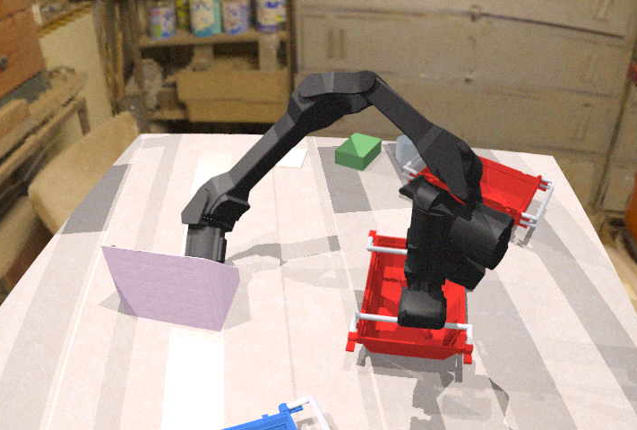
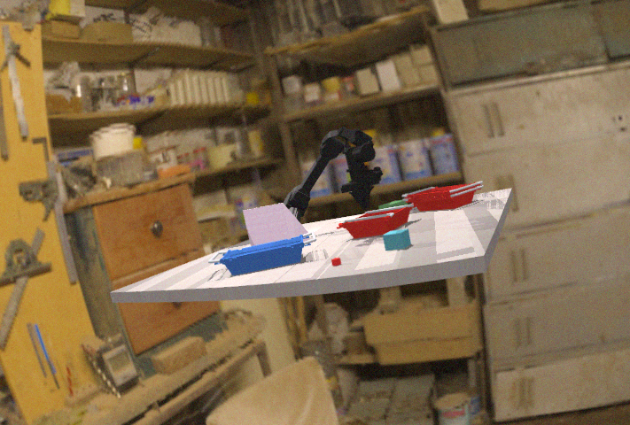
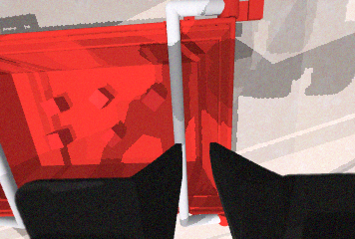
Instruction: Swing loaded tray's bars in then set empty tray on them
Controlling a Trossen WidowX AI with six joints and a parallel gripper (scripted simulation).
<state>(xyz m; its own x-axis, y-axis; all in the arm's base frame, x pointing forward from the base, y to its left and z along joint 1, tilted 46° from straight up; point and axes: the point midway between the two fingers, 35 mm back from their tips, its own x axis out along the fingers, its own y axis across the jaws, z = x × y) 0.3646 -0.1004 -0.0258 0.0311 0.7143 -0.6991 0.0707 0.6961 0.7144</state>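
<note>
Right now the blue tray is 240 mm behind my gripper tip, 310 mm to the right of it and 50 mm below it. The rest, counted from my gripper tip: teal cube (200 mm ahead, 290 mm to the right, 70 mm below).
</note>
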